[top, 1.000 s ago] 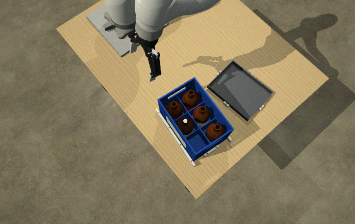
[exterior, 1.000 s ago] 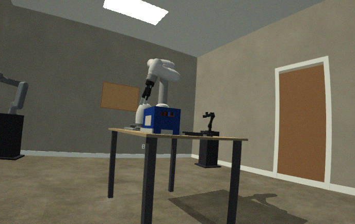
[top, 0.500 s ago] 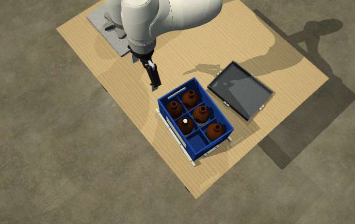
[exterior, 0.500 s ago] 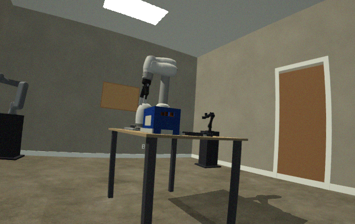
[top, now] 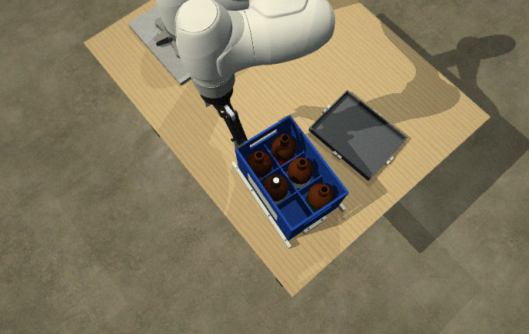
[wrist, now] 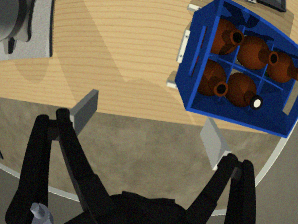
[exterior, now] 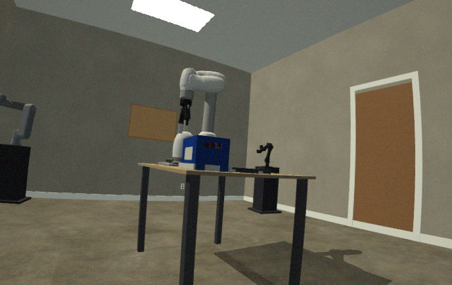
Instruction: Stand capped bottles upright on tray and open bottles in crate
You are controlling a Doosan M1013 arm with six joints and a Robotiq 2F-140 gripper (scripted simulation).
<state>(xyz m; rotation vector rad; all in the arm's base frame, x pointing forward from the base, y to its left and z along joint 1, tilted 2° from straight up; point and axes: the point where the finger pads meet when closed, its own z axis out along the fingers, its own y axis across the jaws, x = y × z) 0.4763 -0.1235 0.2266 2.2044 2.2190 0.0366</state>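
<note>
My hand is 190 mm short of the capped bottle, 150 mm above it and 40 mm to the right of it. From my hand the other things lie so: blue crate 190 mm ahead, 150 mm below, 90 mm to the left; dark grey tray 380 mm to the left, 220 mm below, 170 mm ahead; uncapped bottle 190 mm ahead, 150 mm below, 130 mm to the left.
</note>
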